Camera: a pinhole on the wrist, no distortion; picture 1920 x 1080 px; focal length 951.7 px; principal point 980.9 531.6 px. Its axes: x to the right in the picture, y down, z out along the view. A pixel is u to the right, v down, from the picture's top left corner.
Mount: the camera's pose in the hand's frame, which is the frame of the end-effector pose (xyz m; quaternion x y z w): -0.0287 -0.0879 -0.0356 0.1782 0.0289 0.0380 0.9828
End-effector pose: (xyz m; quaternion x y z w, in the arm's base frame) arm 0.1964 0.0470 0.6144 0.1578 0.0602 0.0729 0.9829
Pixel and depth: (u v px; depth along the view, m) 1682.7 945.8 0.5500
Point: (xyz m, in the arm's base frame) 0.6673 -0.0729 1.0839
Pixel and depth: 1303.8 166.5 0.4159
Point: 0.4321 -0.3634 0.7563
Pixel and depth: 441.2 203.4 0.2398
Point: 0.1128 -0.2703 0.7008
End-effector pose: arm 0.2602 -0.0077 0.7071 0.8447 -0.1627 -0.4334 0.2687
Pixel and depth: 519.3 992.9 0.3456
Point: -0.1310 0.0271 0.6154
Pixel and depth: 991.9 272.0 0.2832
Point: 0.1054 0.1368 0.4569
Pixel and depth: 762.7 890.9 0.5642
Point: -0.2801 -0.0427 0.4597
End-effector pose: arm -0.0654 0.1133 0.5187 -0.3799 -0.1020 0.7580 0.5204
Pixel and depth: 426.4 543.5 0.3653
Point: -0.0820 0.1033 0.9644
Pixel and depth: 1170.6 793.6 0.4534
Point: -0.2855 0.3433 0.8413
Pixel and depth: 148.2 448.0 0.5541
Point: -0.0560 -0.0153 1.2769
